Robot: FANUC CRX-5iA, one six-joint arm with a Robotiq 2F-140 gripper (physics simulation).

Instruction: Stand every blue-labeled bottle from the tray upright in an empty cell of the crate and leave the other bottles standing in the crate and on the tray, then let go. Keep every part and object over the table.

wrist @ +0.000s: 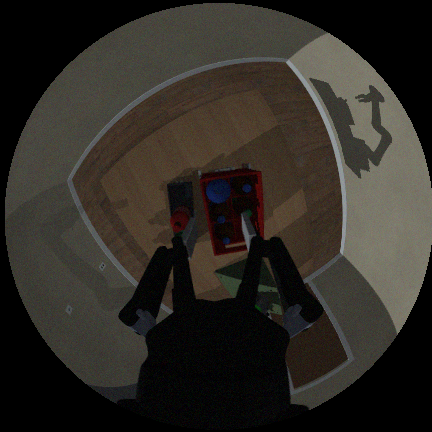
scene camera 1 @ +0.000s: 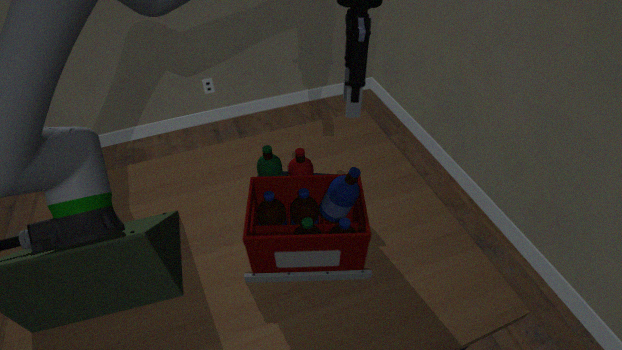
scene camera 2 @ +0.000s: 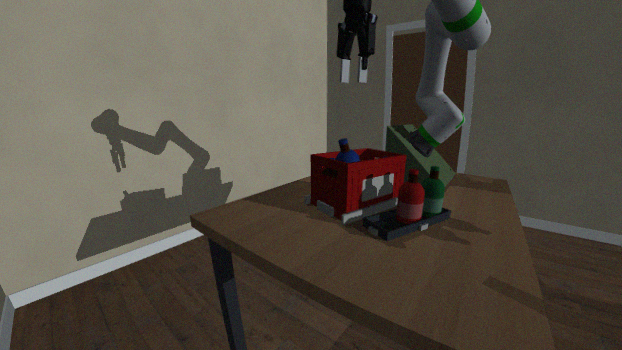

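The blue-labeled bottle is in a corner cell of the red crate. It is tilted, its neck leaning to the right in scene camera 1, and rises above the rim; its base is hidden. My gripper is open and empty, high above the crate and apart from the bottle. A red bottle and a green bottle stand upright on the dark tray.
Dark bottles with blue caps and one with a green cap stand in other crate cells. Light strips run along the crate's base. The arm's green wedge-shaped base stands beside the crate.
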